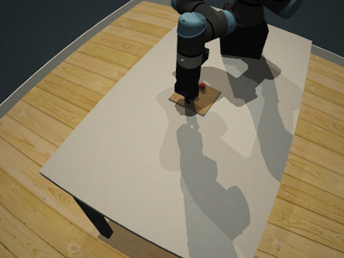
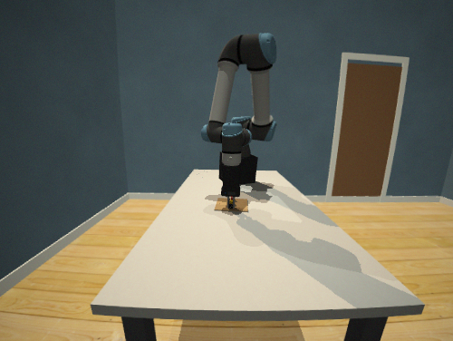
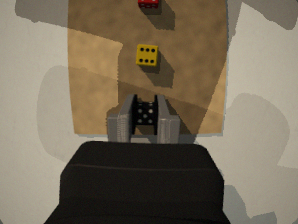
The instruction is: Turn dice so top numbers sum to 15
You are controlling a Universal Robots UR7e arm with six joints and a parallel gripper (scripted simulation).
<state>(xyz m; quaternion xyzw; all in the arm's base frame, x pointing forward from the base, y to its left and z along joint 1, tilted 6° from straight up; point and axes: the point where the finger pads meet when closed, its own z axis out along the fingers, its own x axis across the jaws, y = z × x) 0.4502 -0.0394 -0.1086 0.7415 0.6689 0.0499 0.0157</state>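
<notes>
The black die is 1 cm below my hand. Round my hand: yellow die: 4 cm behind, 1 cm below; then red die: 9 cm behind, 1 cm to the left, 1 cm below; then brown mat: 4 cm behind, 2 cm below.
</notes>
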